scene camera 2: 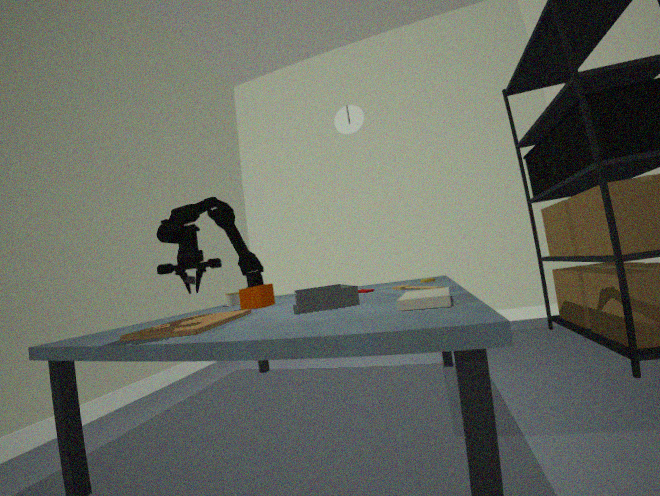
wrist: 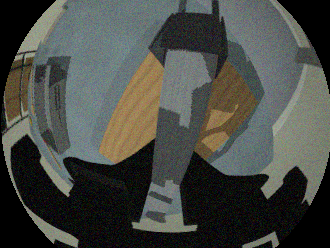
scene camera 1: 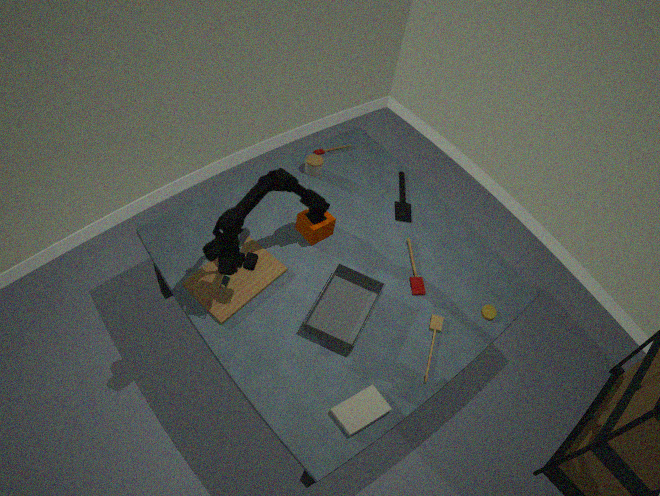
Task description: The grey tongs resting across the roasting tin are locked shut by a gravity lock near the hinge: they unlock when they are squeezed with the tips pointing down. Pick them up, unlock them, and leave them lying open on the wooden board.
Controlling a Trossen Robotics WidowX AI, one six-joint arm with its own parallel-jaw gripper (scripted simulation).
Scene:
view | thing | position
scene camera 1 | my gripper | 232,269
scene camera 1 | white block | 362,409
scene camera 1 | wooden board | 245,285

